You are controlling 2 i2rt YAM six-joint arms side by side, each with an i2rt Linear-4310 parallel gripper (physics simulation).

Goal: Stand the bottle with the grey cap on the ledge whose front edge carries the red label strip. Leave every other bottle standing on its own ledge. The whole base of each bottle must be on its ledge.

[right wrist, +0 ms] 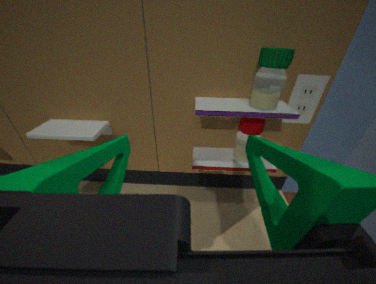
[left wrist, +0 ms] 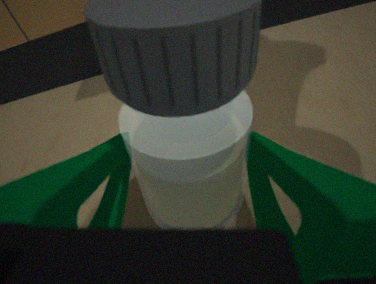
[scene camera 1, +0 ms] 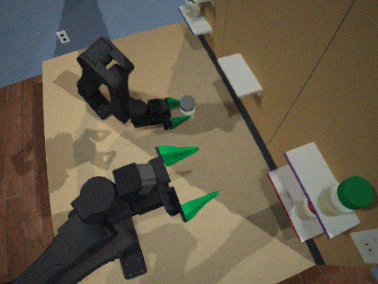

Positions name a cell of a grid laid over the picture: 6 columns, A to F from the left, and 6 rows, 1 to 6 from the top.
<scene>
my right gripper: right wrist C3; scene camera 1 D4; not seen in the left wrist view (out of frame)
green-capped bottle: right wrist E2; scene camera 1 F5; not seen in the left wrist view (out of frame)
</scene>
